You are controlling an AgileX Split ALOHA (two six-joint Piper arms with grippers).
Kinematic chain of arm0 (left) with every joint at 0, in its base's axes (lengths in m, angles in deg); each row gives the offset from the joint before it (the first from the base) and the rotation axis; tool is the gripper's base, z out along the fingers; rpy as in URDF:
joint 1: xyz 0 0 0.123 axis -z
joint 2: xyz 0 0 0 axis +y
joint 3: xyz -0.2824 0 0.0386 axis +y
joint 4: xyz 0.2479 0 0.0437 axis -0.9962 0 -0.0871
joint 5: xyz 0 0 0 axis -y
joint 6: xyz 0.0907 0 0.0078 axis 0.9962 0 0.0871
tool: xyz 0 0 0 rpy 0 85 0
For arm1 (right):
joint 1: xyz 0 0 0.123 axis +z
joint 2: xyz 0 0 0 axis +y
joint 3: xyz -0.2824 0 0.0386 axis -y
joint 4: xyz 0.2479 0 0.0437 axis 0.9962 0 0.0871
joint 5: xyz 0 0 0 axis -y
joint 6: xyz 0.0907 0 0.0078 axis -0.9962 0 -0.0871
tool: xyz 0 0 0 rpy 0 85 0
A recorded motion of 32 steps. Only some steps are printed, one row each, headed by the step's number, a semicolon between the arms.
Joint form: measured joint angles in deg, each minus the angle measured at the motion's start. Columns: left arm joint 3, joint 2, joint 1, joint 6, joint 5, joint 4; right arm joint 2, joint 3, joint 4, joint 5, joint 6, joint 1.
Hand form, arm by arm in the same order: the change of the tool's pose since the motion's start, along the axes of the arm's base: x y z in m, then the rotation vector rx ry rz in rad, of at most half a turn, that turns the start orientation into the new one. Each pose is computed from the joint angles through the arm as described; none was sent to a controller.
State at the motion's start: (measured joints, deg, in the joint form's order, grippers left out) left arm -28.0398 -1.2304 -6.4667 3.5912 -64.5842 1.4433; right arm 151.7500 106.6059 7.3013 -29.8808 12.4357 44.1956
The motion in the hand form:
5: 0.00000 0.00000 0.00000 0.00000 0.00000 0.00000; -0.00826 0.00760 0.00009 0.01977 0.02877 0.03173
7: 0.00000 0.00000 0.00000 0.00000 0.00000 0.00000; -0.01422 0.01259 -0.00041 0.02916 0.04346 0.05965
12: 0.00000 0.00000 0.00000 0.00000 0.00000 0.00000; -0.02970 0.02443 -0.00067 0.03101 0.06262 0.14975
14: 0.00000 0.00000 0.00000 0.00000 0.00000 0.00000; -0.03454 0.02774 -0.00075 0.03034 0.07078 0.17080
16: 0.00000 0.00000 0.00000 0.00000 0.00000 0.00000; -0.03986 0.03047 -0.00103 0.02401 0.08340 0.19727
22: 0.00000 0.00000 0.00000 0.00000 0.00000 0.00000; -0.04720 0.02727 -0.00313 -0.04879 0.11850 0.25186
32: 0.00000 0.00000 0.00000 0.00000 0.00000 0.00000; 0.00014 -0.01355 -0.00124 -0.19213 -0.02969 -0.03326
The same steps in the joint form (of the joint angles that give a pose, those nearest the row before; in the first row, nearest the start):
5: 0.00 0.00 0.00 0.00 0.00 0.00; 0.05 0.12 4.12 -0.76 3.73 0.88
7: 0.00 0.00 0.00 0.00 0.00 0.00; 0.12 0.12 6.43 -1.18 6.25 1.54
12: 0.00 0.00 0.00 0.00 0.00 0.00; 0.14 0.12 9.56 -2.53 11.65 3.41
14: 0.00 0.00 0.00 0.00 0.00 0.00; 0.14 0.12 10.25 -3.04 12.68 3.99
16: 0.00 0.00 0.00 0.00 0.00 0.00; 0.14 0.12 10.80 -4.00 13.86 4.55
22: 0.00 0.00 0.00 0.00 0.00 0.00; 0.14 0.12 7.63 -8.34 13.64 5.10
32: 0.00 0.00 0.00 0.00 0.00 0.00; -0.10 0.18 -16.91 -6.98 -13.80 0.59

